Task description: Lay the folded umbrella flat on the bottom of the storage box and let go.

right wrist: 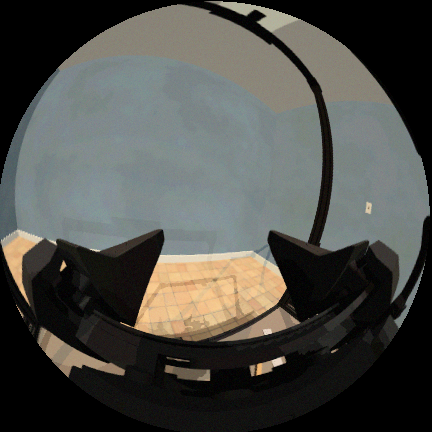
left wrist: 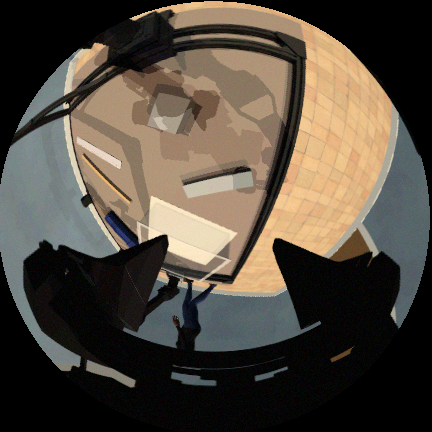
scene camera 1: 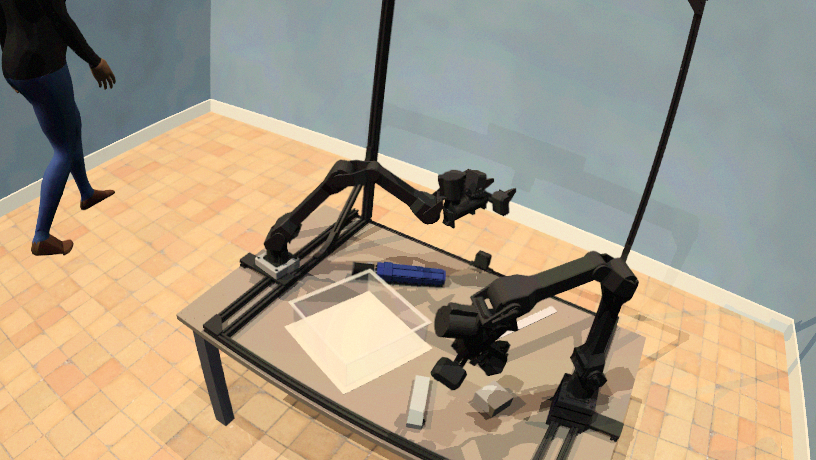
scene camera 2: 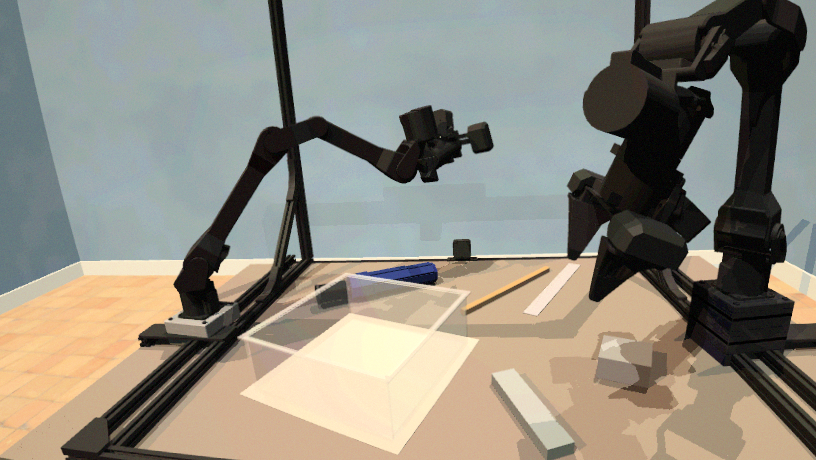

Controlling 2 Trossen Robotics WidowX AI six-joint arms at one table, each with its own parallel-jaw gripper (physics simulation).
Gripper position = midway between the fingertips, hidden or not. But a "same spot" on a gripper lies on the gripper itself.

my left gripper: left wrist; scene camera 1 445,364; scene camera 2; not seen in the right wrist view (out of frame)
clear storage box: left wrist 195,250; scene camera 1; scene camera 2; not seen in the right wrist view (out of frame)
same spot on clear storage box: [scene camera 1: 357,326] = [scene camera 2: 358,351]
same spot on my left gripper: [scene camera 2: 586,215] = [left wrist: 131,299]
